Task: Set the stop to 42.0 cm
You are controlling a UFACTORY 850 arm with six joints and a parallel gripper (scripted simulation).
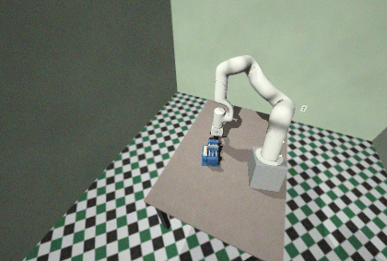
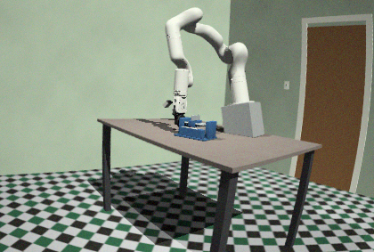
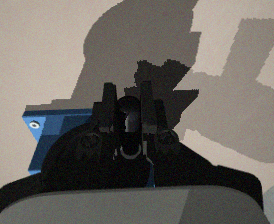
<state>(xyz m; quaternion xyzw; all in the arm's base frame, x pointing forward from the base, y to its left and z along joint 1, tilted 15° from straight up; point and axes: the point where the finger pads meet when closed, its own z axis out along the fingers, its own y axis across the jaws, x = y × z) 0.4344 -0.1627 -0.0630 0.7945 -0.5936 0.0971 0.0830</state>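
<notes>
Right now the stop block is 140 mm to the left of my hand and 20 mm above it.
</notes>
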